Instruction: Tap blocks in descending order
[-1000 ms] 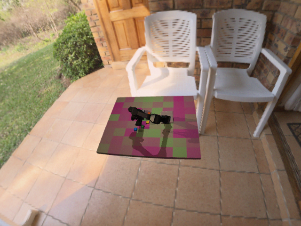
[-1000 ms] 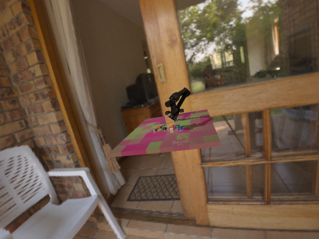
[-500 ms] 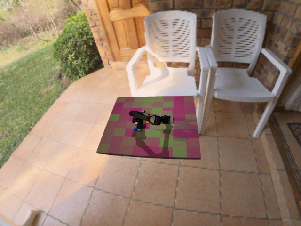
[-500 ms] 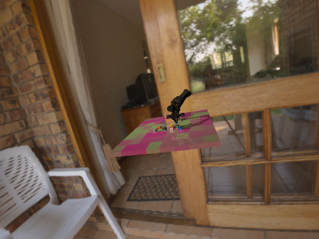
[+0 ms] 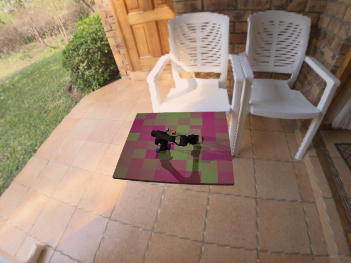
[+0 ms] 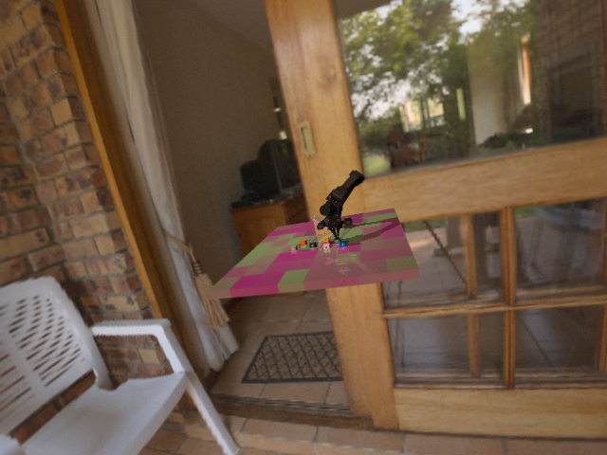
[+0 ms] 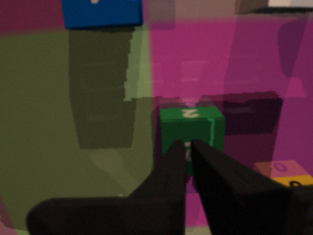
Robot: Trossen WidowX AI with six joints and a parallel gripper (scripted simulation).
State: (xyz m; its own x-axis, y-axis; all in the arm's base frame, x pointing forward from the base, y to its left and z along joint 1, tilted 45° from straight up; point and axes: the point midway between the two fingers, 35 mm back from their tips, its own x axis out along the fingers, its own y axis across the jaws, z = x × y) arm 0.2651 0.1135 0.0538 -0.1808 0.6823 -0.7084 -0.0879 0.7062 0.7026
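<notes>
Now: gripper tip 10 mm above the green block marked 2. From my gripper tip the other things lie so: yellow block marked 0 (50 mm behind, 80 mm to the right, 10 mm below); blue block (70 mm ahead, 40 mm to the left, 10 mm below); white block marked 3 (80 mm ahead, 40 mm to the right, 10 mm below).
</notes>
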